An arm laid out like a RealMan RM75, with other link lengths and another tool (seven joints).
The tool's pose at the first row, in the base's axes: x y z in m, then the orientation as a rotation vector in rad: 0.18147 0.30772 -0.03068 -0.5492 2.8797 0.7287
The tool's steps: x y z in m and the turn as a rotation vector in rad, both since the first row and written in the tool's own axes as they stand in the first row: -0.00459 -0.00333 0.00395 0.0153 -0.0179 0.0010; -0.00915 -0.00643 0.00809 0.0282 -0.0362 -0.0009; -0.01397 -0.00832 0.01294 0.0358 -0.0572 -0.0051; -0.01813 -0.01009 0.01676 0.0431 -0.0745 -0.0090; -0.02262 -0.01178 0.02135 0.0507 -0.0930 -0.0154; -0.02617 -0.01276 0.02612 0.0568 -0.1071 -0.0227; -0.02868 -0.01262 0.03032 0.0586 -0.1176 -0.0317; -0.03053 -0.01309 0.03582 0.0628 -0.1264 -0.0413
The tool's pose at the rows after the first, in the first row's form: 0.18708 0.30834 -0.03467 -0.5366 2.8668 0.7075; 0.19258 0.30924 -0.03873 -0.5283 2.8516 0.6895; 0.19789 0.31154 -0.04283 -0.5224 2.8317 0.6793; 0.20251 0.31325 -0.04611 -0.5180 2.8153 0.6694; 0.20743 0.31549 -0.04996 -0.5164 2.7966 0.6589; 0.21122 0.31810 -0.05386 -0.5184 2.7813 0.6501; 0.21361 0.32102 -0.05697 -0.5250 2.7677 0.6470; 0.21565 0.32387 -0.06162 -0.5329 2.7558 0.6403
